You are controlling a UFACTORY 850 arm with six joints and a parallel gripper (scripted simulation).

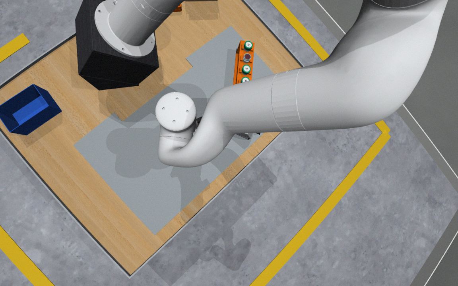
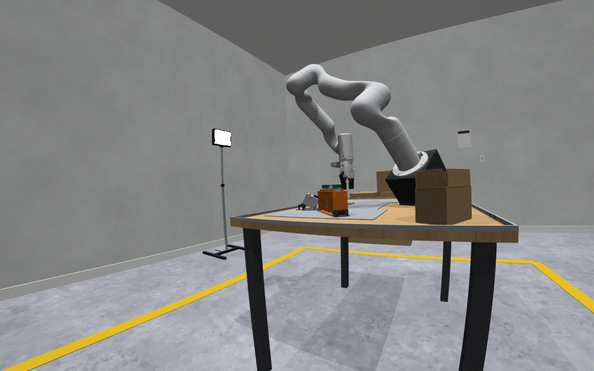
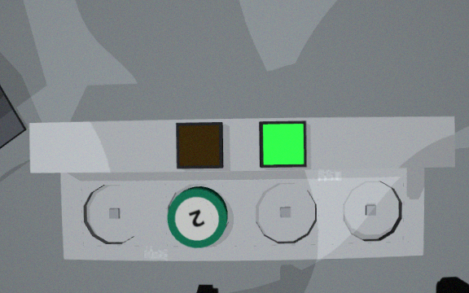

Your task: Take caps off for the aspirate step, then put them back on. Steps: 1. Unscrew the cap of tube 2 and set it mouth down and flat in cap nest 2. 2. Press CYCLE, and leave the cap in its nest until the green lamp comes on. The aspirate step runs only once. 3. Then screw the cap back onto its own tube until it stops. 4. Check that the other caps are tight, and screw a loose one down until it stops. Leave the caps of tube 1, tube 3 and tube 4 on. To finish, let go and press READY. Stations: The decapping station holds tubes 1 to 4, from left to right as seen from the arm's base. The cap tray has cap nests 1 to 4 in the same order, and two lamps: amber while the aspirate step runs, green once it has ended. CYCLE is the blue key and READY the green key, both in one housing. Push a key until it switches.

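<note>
The green-rimmed cap is 2 cm ahead of my hand, 6 cm to the left of it and 9 cm below it. From my hand the other things lie so: blue cycle key: 5 cm ahead, 25 cm to the left, 4 cm below; then key housing: 7 cm ahead, 23 cm to the left, 5 cm below; then green ready key: 7 cm ahead, 21 cm to the left, 4 cm below.
</note>
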